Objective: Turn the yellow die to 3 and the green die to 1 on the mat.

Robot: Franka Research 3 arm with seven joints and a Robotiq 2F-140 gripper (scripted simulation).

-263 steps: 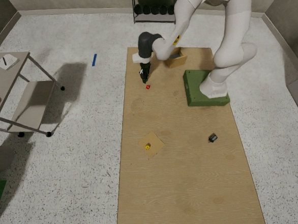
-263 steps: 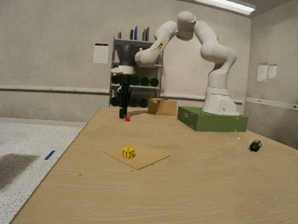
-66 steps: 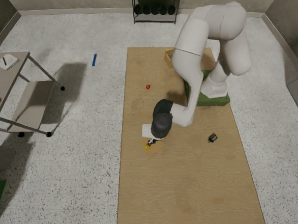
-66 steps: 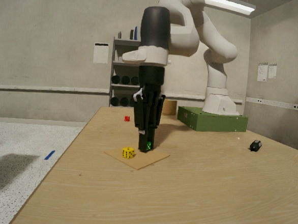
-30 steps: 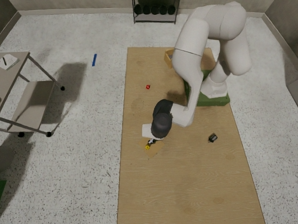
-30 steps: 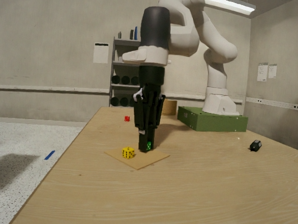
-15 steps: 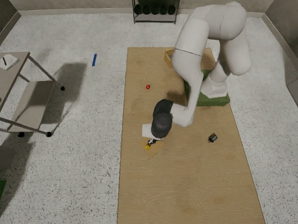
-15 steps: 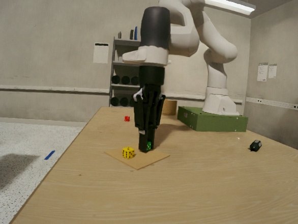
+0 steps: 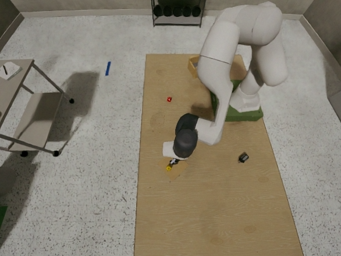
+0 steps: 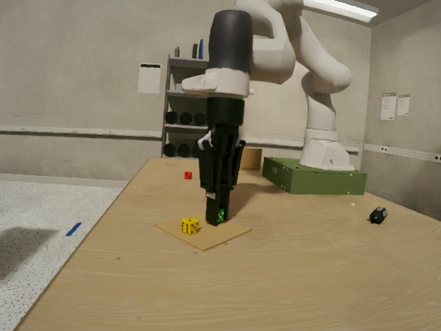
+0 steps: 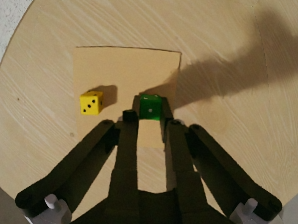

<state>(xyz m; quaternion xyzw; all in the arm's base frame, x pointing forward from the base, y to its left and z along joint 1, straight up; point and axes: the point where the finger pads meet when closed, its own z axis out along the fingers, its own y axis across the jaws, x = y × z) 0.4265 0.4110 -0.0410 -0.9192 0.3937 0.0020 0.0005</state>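
The green die lies 20 mm below my hand. The rest, counted from my hand: black object 420 mm behind, 30 mm below, 10 mm to the right; tan mat 40 mm below, 30 mm ahead, 20 mm to the left; yellow die 60 mm ahead, 50 mm to the left, 30 mm below.
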